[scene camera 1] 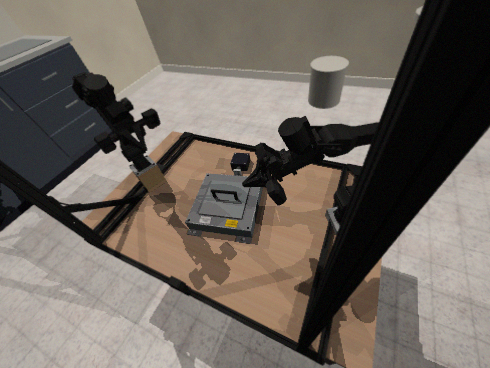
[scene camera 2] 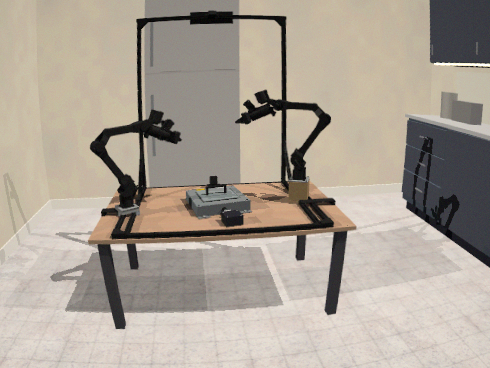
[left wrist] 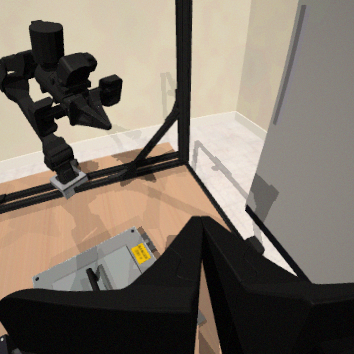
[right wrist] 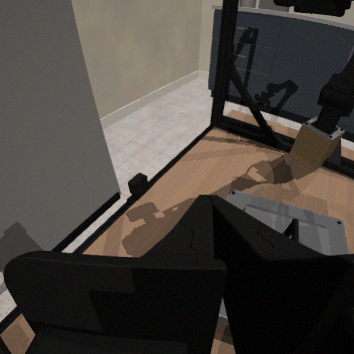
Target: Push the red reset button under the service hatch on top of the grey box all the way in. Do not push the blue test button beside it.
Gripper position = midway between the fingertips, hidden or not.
The left gripper [scene camera 1: 146, 149] is shut, holding nothing. The right gripper [scene camera 1: 242, 185] is shut, with nothing in its grasp. Also in view: a grey box [scene camera 1: 243, 228].
The left gripper is seen too in the left wrist view [left wrist: 199, 223]. The right gripper also shows in the left wrist view [left wrist: 109, 127] and in the right wrist view [right wrist: 206, 203]. The grey box also shows in scene camera 2 [scene camera 2: 231, 210] and in the right wrist view [right wrist: 238, 198].
